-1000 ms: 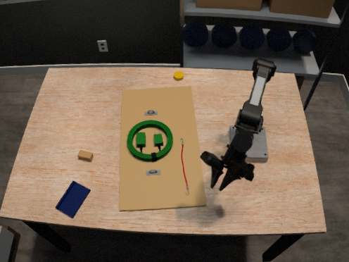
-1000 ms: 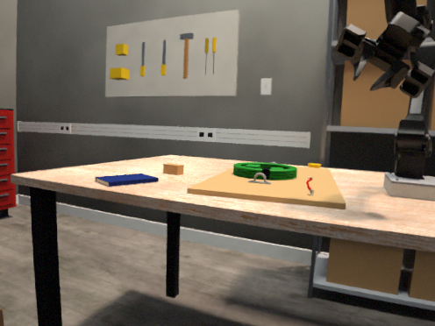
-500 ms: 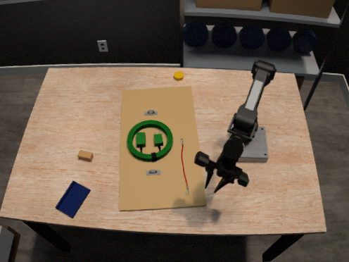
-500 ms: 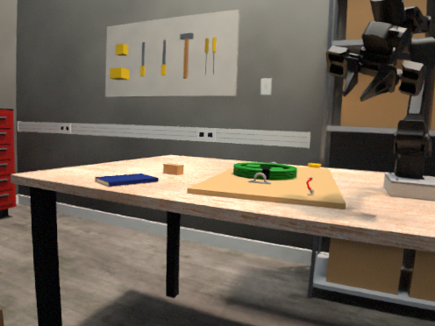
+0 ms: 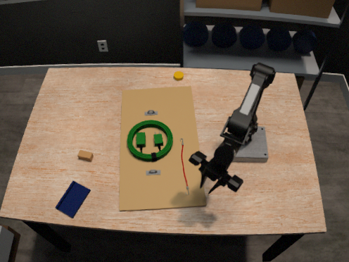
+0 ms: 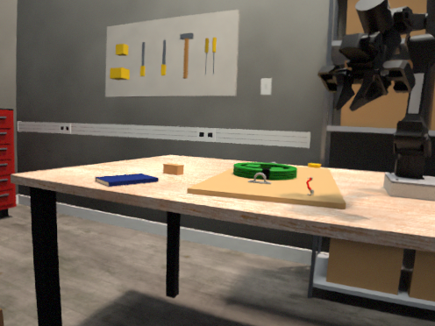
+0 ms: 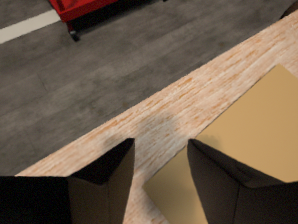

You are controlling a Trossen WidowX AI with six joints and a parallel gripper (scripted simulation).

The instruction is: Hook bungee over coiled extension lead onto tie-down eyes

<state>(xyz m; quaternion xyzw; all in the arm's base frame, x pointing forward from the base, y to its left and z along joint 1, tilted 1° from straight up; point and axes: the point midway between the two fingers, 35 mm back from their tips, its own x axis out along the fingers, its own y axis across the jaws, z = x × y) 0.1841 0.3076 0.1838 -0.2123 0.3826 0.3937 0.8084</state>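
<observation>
My gripper is now 29 cm to the left of the coiled extension lead, 22 cm short of it and 19 cm above it. The rest, counted from my hand: tan block (50 cm ahead, 22 cm to the right, 21 cm below); then yellow disc (69 cm to the right, 21 cm below, 10 cm ahead); then blue book (53 cm ahead, 22 cm below, 2 cm to the right).
</observation>
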